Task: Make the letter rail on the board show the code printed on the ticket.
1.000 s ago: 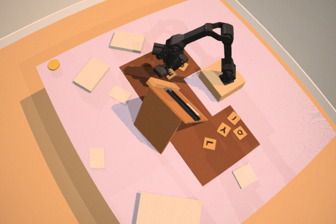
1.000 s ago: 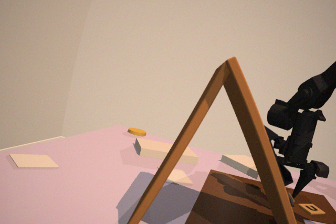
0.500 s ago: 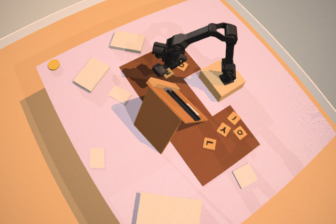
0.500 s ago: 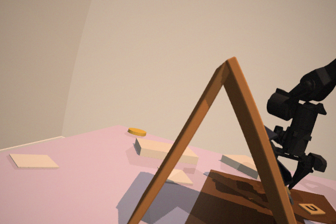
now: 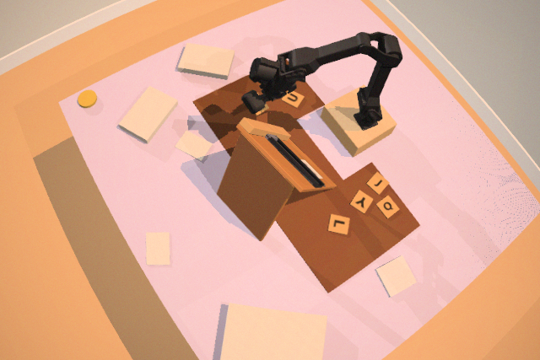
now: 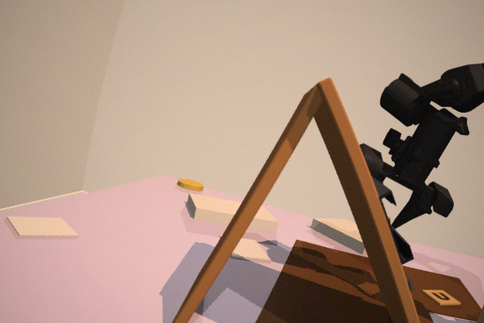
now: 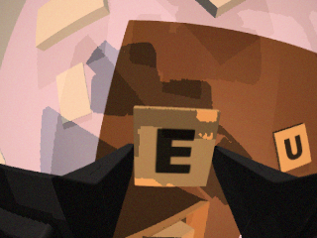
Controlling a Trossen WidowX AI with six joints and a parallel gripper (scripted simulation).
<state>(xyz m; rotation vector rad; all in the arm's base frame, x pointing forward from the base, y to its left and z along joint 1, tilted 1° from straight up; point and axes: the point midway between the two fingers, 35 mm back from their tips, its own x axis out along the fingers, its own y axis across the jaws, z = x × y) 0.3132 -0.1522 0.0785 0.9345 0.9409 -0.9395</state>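
Right now the white ticket is 5 cm behind my gripper tip, 25 cm to the left of it and 2 cm below it. From my gripper tip the other things lie so: y tile (19 cm behind, 39 cm to the left, 11 cm below); brown mat (12 cm behind, 18 cm to the left, 11 cm below); letter tile (right at my gripper tip).
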